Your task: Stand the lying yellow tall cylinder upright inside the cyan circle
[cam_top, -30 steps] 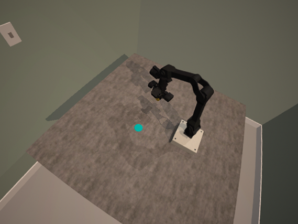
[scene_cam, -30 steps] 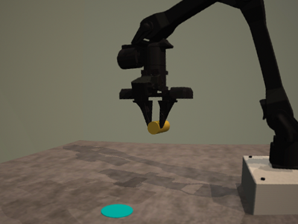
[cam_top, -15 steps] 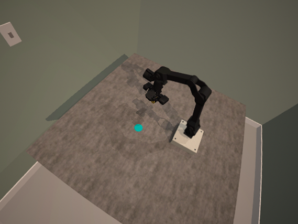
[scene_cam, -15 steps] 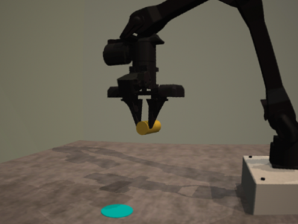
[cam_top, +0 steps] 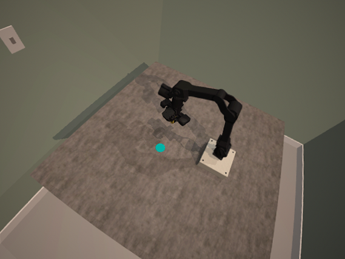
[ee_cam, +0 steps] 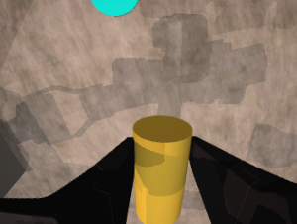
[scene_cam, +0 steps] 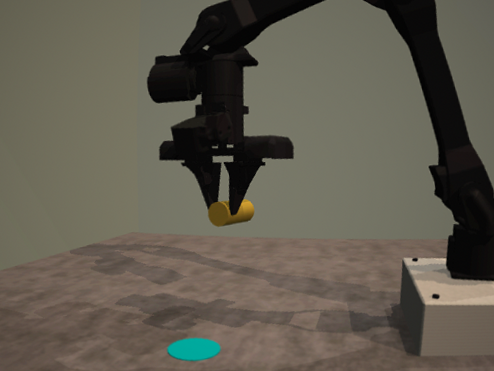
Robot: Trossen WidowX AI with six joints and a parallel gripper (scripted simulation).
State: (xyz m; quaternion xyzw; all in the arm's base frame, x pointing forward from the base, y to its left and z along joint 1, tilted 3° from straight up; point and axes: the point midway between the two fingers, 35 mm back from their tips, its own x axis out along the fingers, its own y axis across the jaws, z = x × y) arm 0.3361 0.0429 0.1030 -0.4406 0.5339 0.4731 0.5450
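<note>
Now: gripper tip 2 cm past the cyan circle, 13 cm to the right of it and 14 cm above it. The rest, counted from my gripper tip: yellow cylinder 2 cm to the right.
</note>
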